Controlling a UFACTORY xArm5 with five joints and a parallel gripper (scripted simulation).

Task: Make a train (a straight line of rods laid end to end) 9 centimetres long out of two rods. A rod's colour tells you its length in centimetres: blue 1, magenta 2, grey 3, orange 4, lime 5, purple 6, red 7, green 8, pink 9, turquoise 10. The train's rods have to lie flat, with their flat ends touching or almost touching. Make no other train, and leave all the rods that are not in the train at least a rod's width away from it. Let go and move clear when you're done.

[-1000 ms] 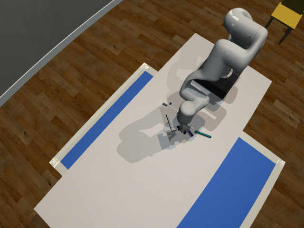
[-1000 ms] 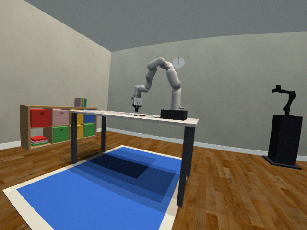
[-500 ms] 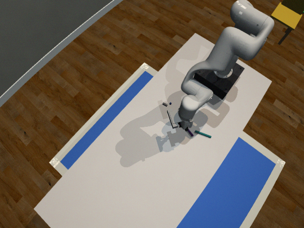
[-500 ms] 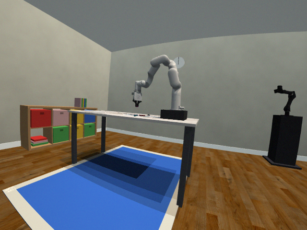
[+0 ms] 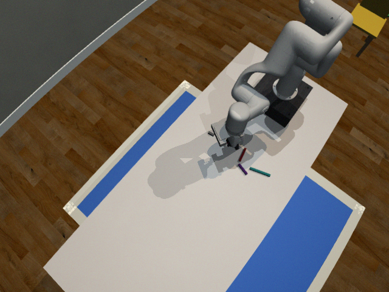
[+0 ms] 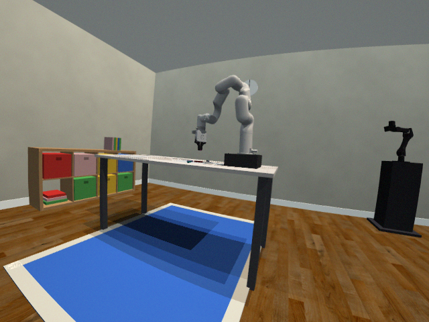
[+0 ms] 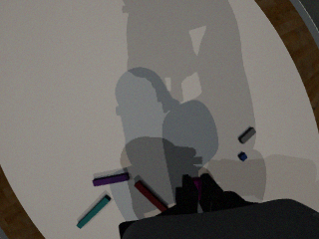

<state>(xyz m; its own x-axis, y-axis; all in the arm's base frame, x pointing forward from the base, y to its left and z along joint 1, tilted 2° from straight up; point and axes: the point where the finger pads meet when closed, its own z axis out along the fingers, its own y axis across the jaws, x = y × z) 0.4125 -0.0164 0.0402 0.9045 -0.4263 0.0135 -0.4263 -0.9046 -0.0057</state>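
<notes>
Right now the red rod is 3 cm behind my hand, 7 cm to the left of it and 11 cm below it. Round my hand: blue rod 4 cm behind, 9 cm to the right, 11 cm below; then magenta rod 2 cm below; then purple rod 2 cm ahead, 11 cm to the left, 11 cm below.
</notes>
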